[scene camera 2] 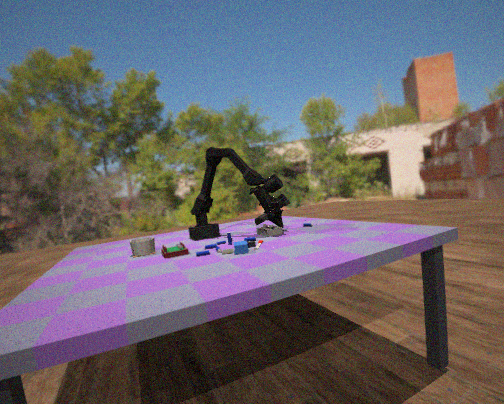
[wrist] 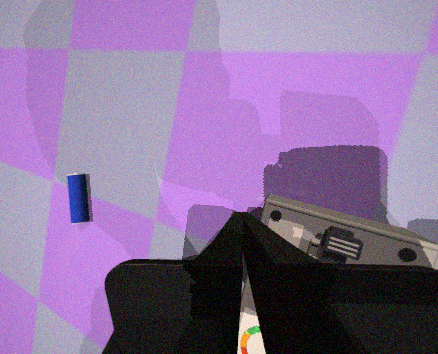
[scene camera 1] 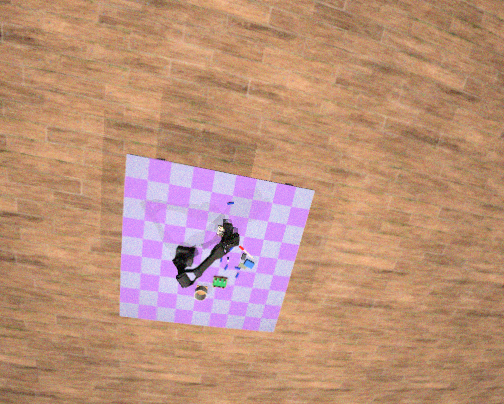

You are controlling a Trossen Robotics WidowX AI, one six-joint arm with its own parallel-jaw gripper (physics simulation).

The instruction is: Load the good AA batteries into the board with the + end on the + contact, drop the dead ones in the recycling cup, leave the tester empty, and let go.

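Places are measured from the arm's base along level axes (x ahead, y left, z up), in metres.
Where they show: gripper, fingertip midpoint: (scene camera 2: pixel 282 227) (wrist: pixel 240 218); arm's base at its link origin: (scene camera 2: pixel 202 225) (scene camera 1: pixel 182 257).
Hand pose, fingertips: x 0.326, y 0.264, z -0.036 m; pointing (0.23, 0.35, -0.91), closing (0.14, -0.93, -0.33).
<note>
Things, the pixels of their centre, and the offset from my fingertips. Level surfaces: height alone.
- grey battery tester at the middle of its body: (wrist: pixel 311 312) (scene camera 2: pixel 268 229) (scene camera 1: pixel 225 231) 0.041 m back, 0.047 m right, 0.001 m down
- blue battery at the middle of its body: (wrist: pixel 78 197) (scene camera 2: pixel 308 224) (scene camera 1: pixel 231 203) 0.024 m back, 0.166 m left, 0.015 m down
- green board at the middle of its body: (scene camera 2: pixel 174 249) (scene camera 1: pixel 219 282) 0.039 m back, 0.476 m right, 0.005 m down
- round grey cup at the middle of its body: (scene camera 2: pixel 143 250) (scene camera 1: pixel 201 291) 0.175 m back, 0.574 m right, 0.007 m down
- blue block at the middle of its body: (scene camera 2: pixel 240 247) (scene camera 1: pixel 249 263) 0.166 m ahead, 0.291 m right, 0.007 m down
- red-tipped white item at the middle of its body: (scene camera 2: pixel 258 244) (scene camera 1: pixel 246 252) 0.134 m ahead, 0.203 m right, 0.018 m down
- checkered table at its surface level: 0.023 m down
My gripper (scene camera 1: pixel 227 224) (scene camera 2: pixel 270 223) (wrist: pixel 240 218) is shut and empty, its tips at the near corner of the grey battery tester (scene camera 1: pixel 220 230) (scene camera 2: pixel 270 231) (wrist: pixel 379 244). The fingers hide much of the tester, so its cradle cannot be fully seen; part of a coloured dial shows between them. A blue battery (scene camera 1: pixel 230 203) (scene camera 2: pixel 307 225) (wrist: pixel 79 198) lies on the table apart from the tester. The green board (scene camera 1: pixel 220 282) (scene camera 2: pixel 175 250) with dark red ends stands beside the round grey cup (scene camera 2: pixel 143 247) (scene camera 1: pixel 201 293). Several blue batteries lie nearer the board; one battery (scene camera 2: pixel 229 238) stands upright.
A blue block (scene camera 1: pixel 249 263) (scene camera 2: pixel 241 247) stands among the batteries, with a red-tipped white item (scene camera 1: pixel 242 248) (scene camera 2: pixel 260 243) near it. The checkered table (scene camera 1: pixel 145 300) (scene camera 2: pixel 100 310) bears everything. The arm reaches over the table from its base (scene camera 2: pixel 204 231).
</note>
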